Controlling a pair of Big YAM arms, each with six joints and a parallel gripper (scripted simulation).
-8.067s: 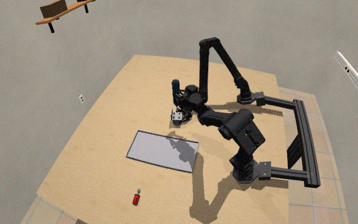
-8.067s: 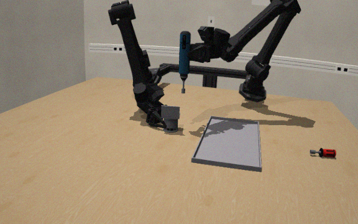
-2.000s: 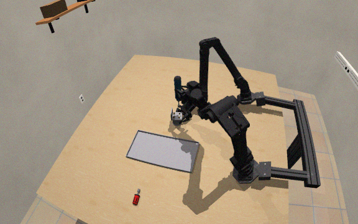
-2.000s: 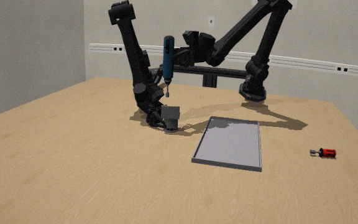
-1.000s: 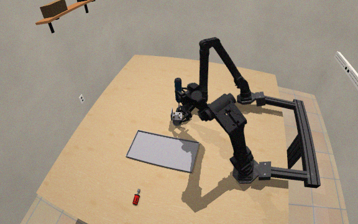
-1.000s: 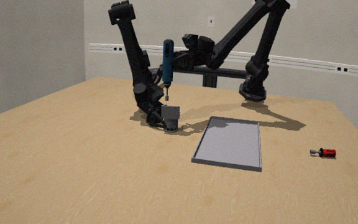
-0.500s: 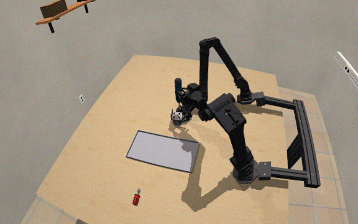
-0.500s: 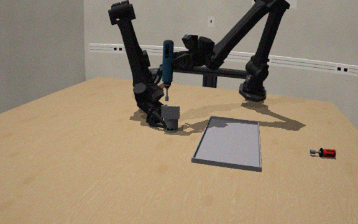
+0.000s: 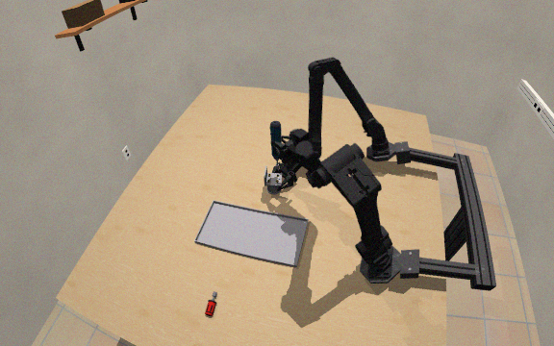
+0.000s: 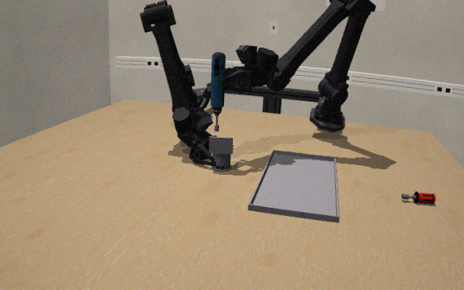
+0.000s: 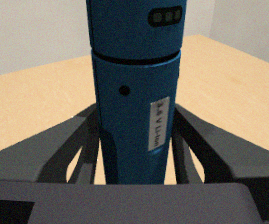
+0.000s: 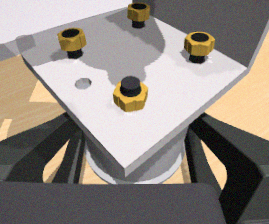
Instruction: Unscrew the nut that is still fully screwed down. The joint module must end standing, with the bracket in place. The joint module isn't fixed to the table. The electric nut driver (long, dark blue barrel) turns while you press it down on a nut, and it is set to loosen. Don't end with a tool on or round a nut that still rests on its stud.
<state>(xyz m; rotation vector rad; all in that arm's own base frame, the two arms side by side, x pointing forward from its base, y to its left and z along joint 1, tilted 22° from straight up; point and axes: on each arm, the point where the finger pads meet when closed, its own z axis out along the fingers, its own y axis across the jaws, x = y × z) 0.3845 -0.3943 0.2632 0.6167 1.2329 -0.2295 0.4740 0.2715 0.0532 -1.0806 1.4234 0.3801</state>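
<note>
My right gripper is now 50 mm below the grey bracket. From my right hand the other things lie so: shallow grey tray 40 mm ahead, 250 mm to the left, 20 mm below; small red-handled screwdriver 90 mm ahead, 590 mm to the left, 10 mm below.
</note>
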